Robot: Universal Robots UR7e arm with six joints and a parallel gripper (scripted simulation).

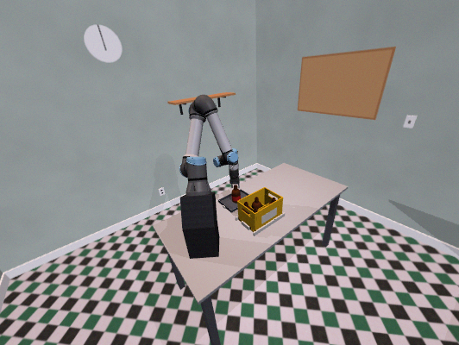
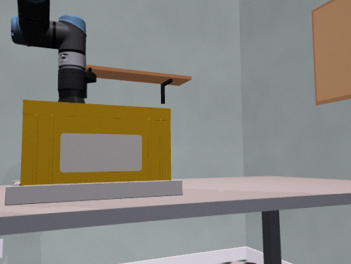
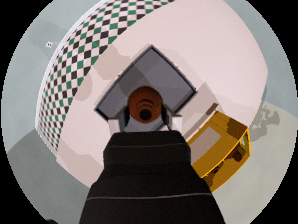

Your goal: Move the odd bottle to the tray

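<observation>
Right now my hand is 7 cm above the brown bottle. Also, from my hand: dark tray: 15 cm below; then crate: 5 cm ahead, 28 cm to the right, 7 cm below.
</observation>
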